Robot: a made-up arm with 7 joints.
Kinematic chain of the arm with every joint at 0, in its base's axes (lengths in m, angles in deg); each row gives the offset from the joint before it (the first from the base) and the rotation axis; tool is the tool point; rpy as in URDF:
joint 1: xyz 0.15 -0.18 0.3 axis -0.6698 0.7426 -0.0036
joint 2: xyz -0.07 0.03 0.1 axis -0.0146 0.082 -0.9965
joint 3: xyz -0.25 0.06 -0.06 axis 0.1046 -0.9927 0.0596
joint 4: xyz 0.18 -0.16 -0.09 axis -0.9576 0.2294 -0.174
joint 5: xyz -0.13 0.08 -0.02 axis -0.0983 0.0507 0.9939
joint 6: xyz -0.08 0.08 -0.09 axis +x
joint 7: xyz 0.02 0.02 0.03 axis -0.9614 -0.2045 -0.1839
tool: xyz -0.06 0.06 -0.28 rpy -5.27 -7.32 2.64
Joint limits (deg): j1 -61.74..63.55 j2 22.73..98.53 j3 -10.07..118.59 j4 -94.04..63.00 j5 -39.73..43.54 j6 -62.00..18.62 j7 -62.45..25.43
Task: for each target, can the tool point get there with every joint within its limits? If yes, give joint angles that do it. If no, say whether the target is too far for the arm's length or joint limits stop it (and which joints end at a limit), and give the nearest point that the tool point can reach.
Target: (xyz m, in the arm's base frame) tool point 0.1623 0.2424 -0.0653
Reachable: yes | joints -37.14 51.55 21.87 35.59 3.52 -5.37 -28.15
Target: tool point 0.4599 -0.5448 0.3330
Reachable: no: joint limits stop it (at a limit: joint 2, joint 5, joint 7) | nearest point 0.3307 -0.4098 0.3444 | short by 0.187 m
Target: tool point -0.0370 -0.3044 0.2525
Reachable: yes | joints 52.97 82.37 58.38 -18.85 8.67 -55.94 4.81
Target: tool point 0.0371 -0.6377 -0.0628
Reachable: no: joint limits stop it (at a limit: joint 2, joint 4, joint 5, joint 7) | nearest point 0.0077 -0.4492 0.0339 | short by 0.214 m
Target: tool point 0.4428 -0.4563 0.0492
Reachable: no: joint limits stop it (at a limit: joint 1, joint 2, joint 7) | nearest point 0.3454 -0.3396 0.1154 | short by 0.166 m
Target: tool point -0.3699 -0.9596 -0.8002
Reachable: no: too far | nearest point -0.2033 -0.3199 -0.1321 | short by 0.940 m
